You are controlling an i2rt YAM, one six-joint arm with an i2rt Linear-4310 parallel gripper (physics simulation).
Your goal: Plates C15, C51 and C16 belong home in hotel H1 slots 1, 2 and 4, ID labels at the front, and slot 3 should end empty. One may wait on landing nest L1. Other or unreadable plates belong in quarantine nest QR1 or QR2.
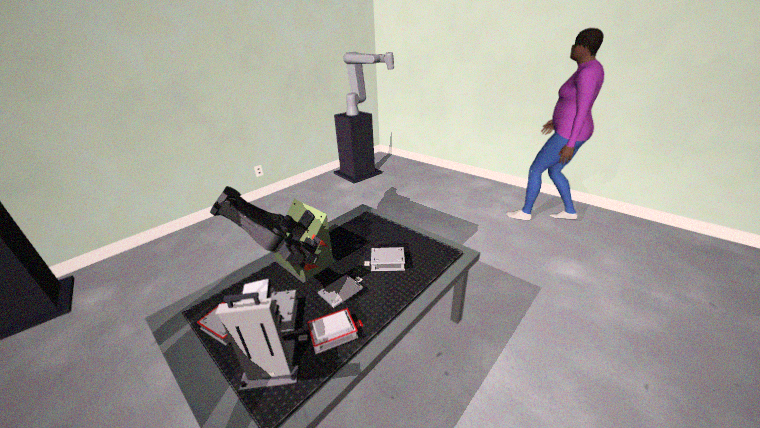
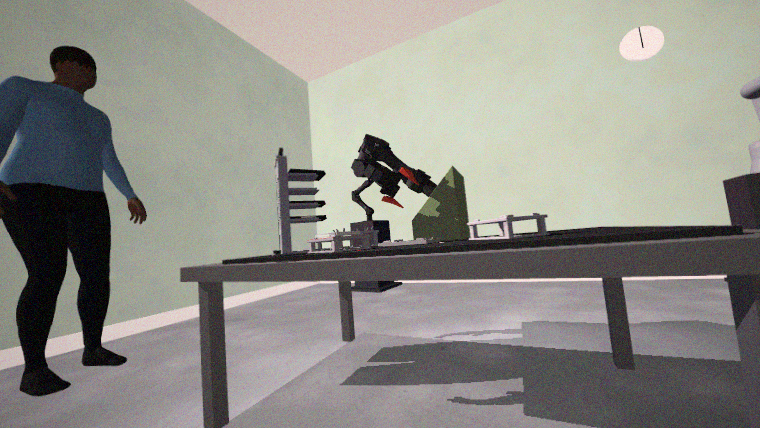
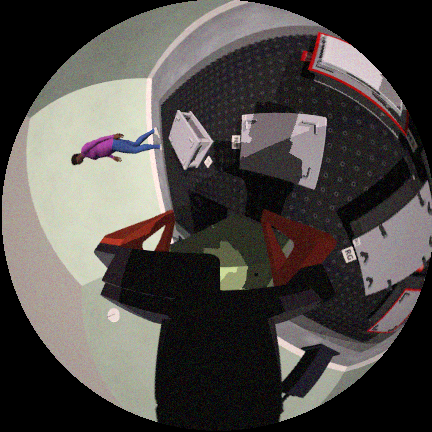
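Hotel H1 is a white tower with four dark-edged shelves; whether plates sit in its slots is unclear. A white flat piece shows behind its top. A white plate sits on a red-edged nest; its ID is unreadable. Another red-edged nest lies partly behind the hotel. A low grey nest and a raised white stand carry small tags. My gripper is open and empty, above the table, away from hotel and nests.
A green wedge block stands beside the arm. A grey regrip plate tagged RG lies beside the hotel. The table edge runs along the front. One person and another person stand off the table.
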